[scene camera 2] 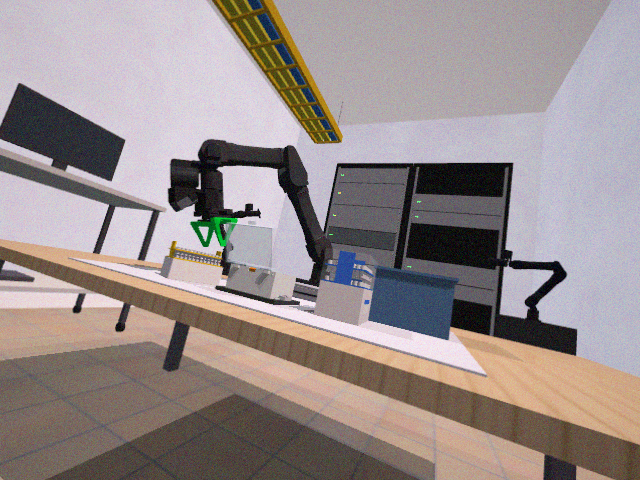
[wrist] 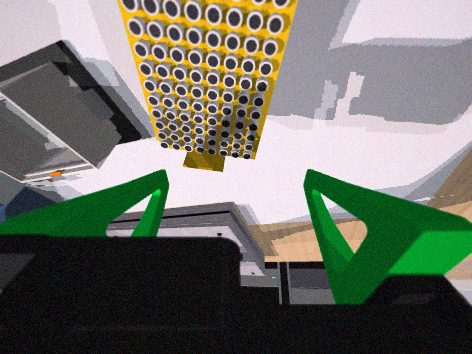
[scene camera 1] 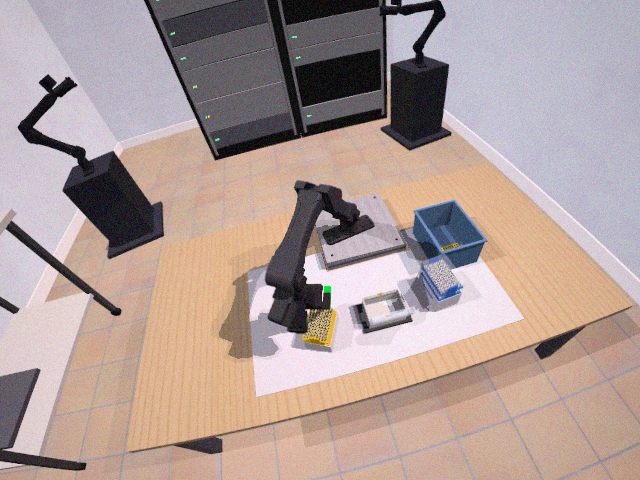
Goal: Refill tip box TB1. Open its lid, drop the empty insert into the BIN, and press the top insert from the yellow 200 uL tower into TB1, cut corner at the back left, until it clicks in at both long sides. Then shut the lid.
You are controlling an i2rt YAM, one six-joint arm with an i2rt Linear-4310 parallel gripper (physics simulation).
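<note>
The yellow tower (scene camera 1: 320, 328) (scene camera 2: 195, 257) (wrist: 210, 60) stands at the left of the white mat, its top insert full of tips. My gripper (scene camera 2: 215, 243) (wrist: 236, 177) is open, with empty space between its green fingers. It hangs above the tower's level, at the tower's end towards the arm base; the arm partly hides it in scene camera 1. TB1 (scene camera 1: 381, 318) (scene camera 2: 258, 283) (wrist: 55, 120) sits on a dark holder right of the tower. Its clear lid (scene camera 2: 252, 246) stands open. Whether an insert is inside TB1 is unclear. The blue BIN (scene camera 1: 467, 256) (scene camera 2: 413, 304) stands at the back right.
A blue tower (scene camera 1: 439, 279) (scene camera 2: 345, 268) of tips stands between TB1 and the BIN. The arm's grey base plate (scene camera 1: 385, 240) (wrist: 190, 227) lies behind the white mat (scene camera 1: 289, 372). Two other arms on black pedestals (scene camera 1: 418, 103) (scene camera 1: 111, 206) stand beyond the table.
</note>
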